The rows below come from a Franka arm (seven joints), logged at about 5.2 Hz.
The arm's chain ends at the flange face. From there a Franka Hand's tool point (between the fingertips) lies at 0.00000 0.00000 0.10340 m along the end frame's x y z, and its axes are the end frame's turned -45 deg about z.
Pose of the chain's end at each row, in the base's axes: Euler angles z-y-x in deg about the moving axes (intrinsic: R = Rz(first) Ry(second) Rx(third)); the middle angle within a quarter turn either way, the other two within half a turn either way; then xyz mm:
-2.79, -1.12, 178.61, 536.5, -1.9, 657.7
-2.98, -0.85, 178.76, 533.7, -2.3, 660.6
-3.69, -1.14, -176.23, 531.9, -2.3, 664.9
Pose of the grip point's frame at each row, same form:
42.19, 0.19, 178.23, 538.4, -4.5, 554.4
42.01, 0.28, 178.52, 535.1, -4.6, 557.2
41.29, -3.47, -178.14, 534.4, 4.4, 561.7

